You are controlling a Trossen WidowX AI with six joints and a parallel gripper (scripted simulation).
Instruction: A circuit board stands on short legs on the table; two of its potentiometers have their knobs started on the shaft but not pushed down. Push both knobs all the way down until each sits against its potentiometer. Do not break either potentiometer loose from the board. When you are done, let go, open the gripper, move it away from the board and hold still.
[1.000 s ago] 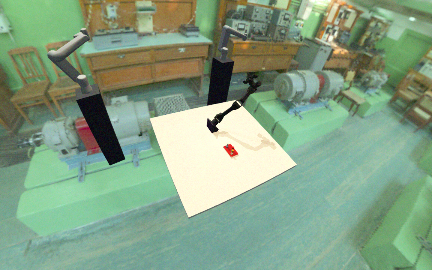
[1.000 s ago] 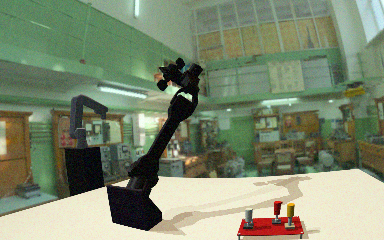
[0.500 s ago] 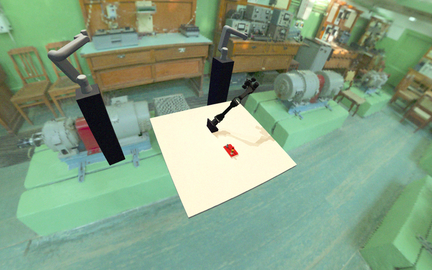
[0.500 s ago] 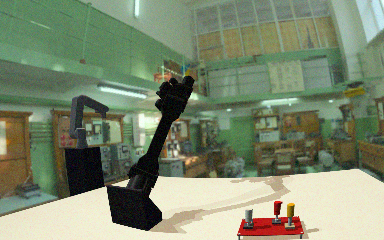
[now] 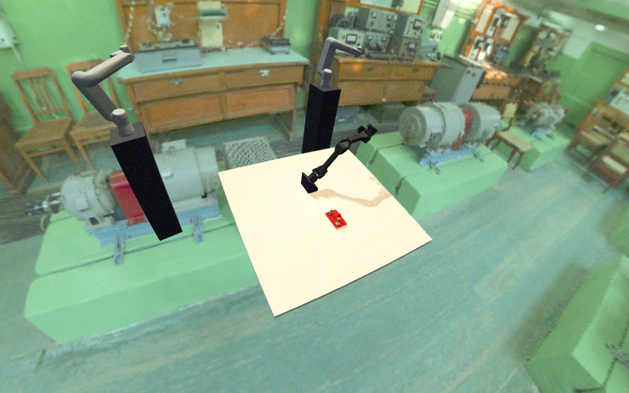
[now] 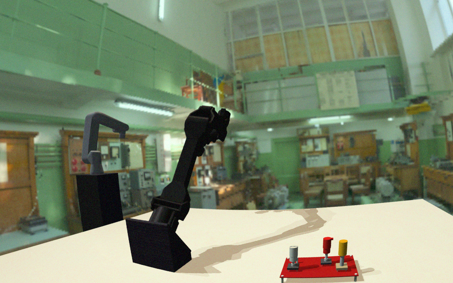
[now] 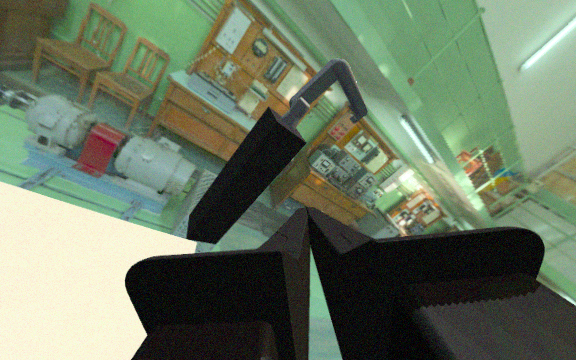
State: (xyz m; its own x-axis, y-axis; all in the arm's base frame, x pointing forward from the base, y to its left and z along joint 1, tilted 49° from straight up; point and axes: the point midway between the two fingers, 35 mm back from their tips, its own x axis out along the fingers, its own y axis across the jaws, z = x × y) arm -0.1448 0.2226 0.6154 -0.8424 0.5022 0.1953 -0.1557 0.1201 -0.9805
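The grey knob is 470 mm ahead of my gripper tip, 650 mm to the right of it and 280 mm below it. The rest, counted from my gripper tip: red knob: 540 mm ahead, 630 mm to the right, 280 mm below.
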